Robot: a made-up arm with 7 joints.
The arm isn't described. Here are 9 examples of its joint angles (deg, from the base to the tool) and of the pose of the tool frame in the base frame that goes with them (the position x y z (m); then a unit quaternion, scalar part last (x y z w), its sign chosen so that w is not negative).
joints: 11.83 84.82 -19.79 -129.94 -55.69 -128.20 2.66
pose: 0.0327 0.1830 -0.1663 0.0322 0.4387 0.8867 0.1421
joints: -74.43 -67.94 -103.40 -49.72 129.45 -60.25 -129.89
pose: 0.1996 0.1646 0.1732 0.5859 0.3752 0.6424 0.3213
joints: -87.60 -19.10 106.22 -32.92 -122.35 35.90 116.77
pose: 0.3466 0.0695 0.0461 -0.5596 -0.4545 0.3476 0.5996
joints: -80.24 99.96 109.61 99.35 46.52 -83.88 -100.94
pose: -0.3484 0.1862 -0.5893 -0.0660 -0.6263 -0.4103 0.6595
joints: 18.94 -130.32 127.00 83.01 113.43 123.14 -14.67
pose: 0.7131 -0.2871 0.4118 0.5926 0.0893 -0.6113 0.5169
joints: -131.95 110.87 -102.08 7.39 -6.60 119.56 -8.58
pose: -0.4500 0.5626 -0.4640 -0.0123 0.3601 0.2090 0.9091
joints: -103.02 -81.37 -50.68 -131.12 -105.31 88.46 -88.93
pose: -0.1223 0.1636 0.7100 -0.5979 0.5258 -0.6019 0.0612
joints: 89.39 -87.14 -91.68 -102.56 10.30 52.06 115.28
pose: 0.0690 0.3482 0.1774 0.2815 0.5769 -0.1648 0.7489
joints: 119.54 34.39 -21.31 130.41 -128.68 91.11 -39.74
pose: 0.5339 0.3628 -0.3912 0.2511 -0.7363 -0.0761 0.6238
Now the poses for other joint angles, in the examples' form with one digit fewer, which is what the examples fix.
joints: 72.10 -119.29 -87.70 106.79 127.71 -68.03 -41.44
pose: -0.201 -0.061 1.030 0.627 0.005 -0.777 0.058
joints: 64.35 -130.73 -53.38 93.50 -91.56 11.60 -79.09
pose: 0.683 -0.235 0.594 -0.194 0.376 0.762 0.491
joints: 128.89 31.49 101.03 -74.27 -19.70 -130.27 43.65
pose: 0.133 0.312 0.171 0.312 0.251 0.916 0.020
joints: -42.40 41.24 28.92 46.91 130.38 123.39 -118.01
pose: -0.412 0.089 -0.392 0.465 0.027 -0.128 0.876
